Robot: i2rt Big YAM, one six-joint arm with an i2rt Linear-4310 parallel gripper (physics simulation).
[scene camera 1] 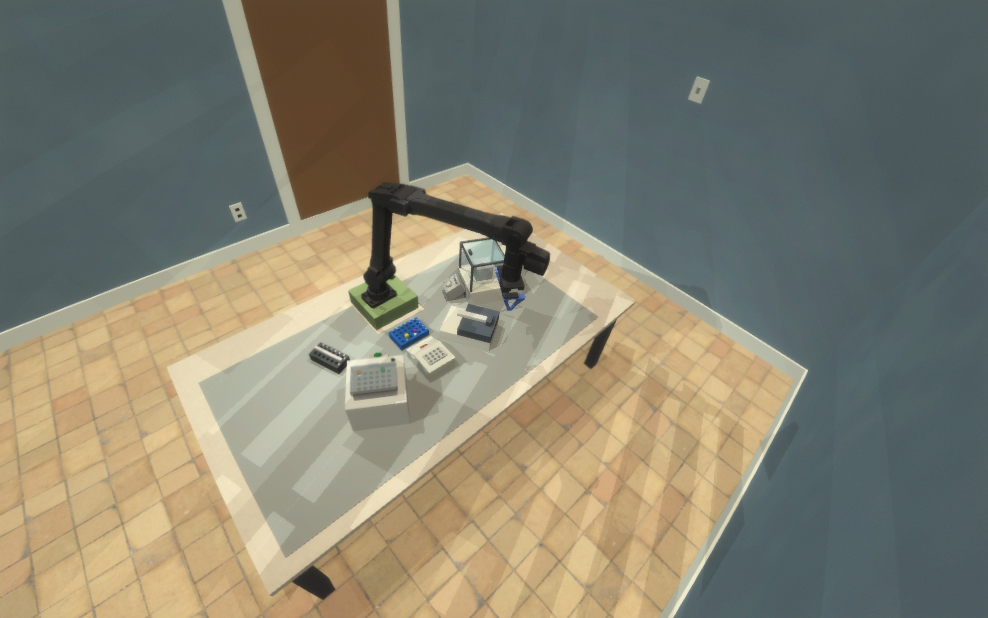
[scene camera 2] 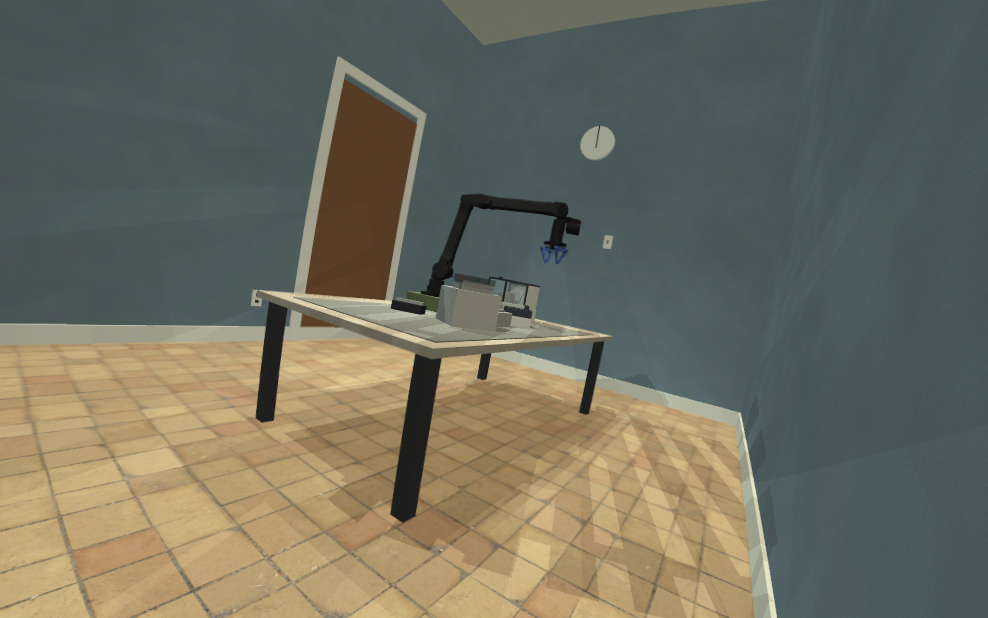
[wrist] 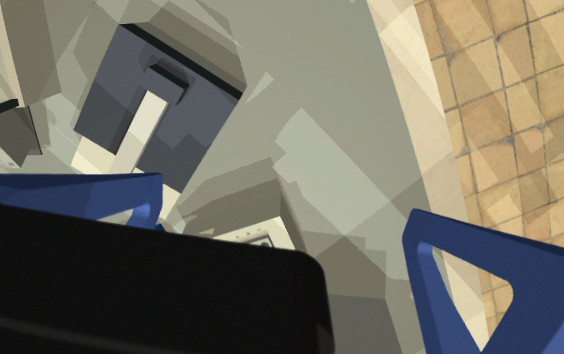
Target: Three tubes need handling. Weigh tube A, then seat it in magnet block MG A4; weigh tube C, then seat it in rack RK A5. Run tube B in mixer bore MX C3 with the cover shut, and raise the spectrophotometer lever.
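Places are measured from the arm's base along level axes (x ahead, y left, z up), in millimetres.
Where they show: gripper, between the fingertips: [scene camera 1: 506, 299] [scene camera 2: 551, 263] [wrist: 287, 207]; arm's base, origin of its link: [scene camera 1: 379, 296] [scene camera 2: 434, 295].
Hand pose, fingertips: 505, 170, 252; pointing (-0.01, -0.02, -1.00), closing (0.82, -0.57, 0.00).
Note:
Each offset is from my fingertips to the centre of the thing, as dx, dy, dz. "spot": to the spot under its first point.
My gripper [scene camera 1: 505, 293] [scene camera 2: 553, 262] [wrist: 287, 207] is open and empty, high above the table, near the glass-walled balance {spot: -276, +162, -111} [scene camera 1: 480, 263]. A dark device {-172, +18, -267} [scene camera 1: 473, 332] [wrist: 200, 115] with a pale lever-like bar {-166, +21, -227} [scene camera 1: 472, 314] [wrist: 137, 132] sits nearby, apparently the spectrophotometer. A blue rack {spot: -279, -202, -263} [scene camera 1: 408, 333] holds yellow and magenta caps. Beside it is a cream block with bores {-157, -192, -283} [scene camera 1: 435, 355]; its edge shows in the wrist view [wrist: 276, 228]. A black block {-399, -462, -294} [scene camera 1: 329, 357] [scene camera 2: 408, 306] lies farther left. A grey-topped white box {-169, -403, -223} [scene camera 1: 375, 408] [scene camera 2: 469, 307] has orange and green spots on top. Tube letters and labels are unreadable.
A small grey unit {spot: -372, +91, -248} [scene camera 1: 452, 285] stands beside the balance. The arm rises from a green base [scene camera 1: 393, 309] at the rear table edge. The tall white box stands toward the front left. My black gripper body hides the lower left of the wrist view.

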